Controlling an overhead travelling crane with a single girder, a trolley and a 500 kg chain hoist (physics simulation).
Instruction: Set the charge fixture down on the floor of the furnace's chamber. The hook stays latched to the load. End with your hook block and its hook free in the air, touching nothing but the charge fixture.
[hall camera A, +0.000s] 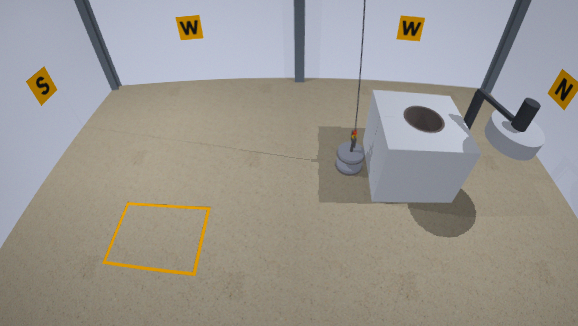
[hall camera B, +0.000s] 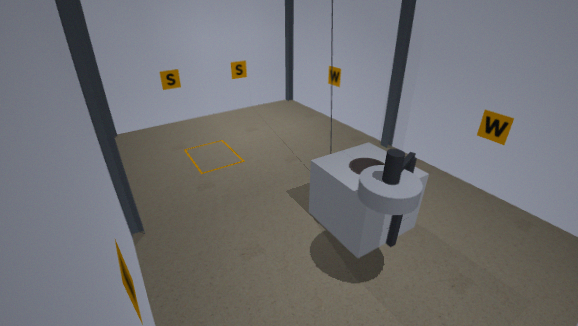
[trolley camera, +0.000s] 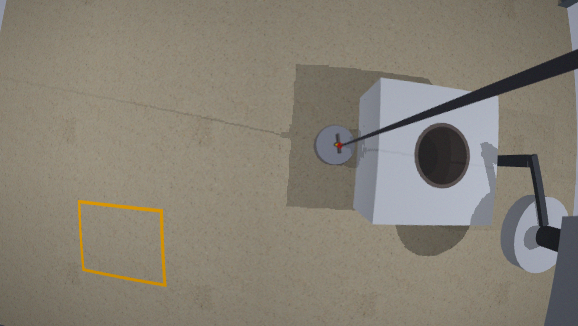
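Observation:
The charge fixture, two grey discs with a dark lug on top, hangs upright and very low close beside the south face of the furnace. I cannot tell whether its lower disc touches the floor. My hook, small, red and yellow, is latched to the lug. The chain looks straight. The furnace is a white box with a round opening in its top into the dark chamber. In hall camera B the furnace hides fixture and hook.
The round furnace lid is swung aside on a dark arm at the north side, off the opening. An orange floor rectangle lies to the south. Walls with letter signs surround the floor.

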